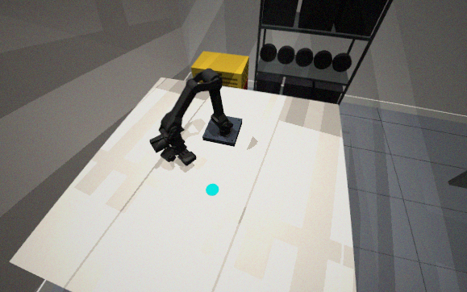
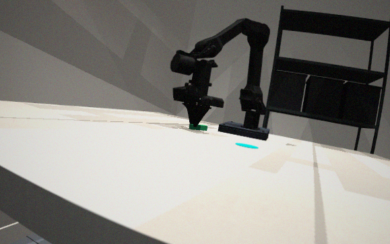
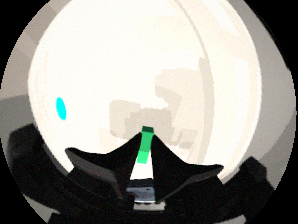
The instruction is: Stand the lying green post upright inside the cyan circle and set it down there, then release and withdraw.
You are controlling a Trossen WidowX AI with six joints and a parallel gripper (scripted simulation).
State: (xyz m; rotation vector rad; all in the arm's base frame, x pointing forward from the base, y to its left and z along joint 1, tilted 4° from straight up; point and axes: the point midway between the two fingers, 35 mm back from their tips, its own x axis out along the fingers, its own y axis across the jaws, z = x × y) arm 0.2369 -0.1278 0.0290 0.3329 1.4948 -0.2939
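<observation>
The cyan circle is 9 cm ahead of my gripper tip, 21 cm to the left of it and 1 cm below it. From my gripper tip the other things lie so: green post (2 cm behind, 1 cm to the left).
</observation>
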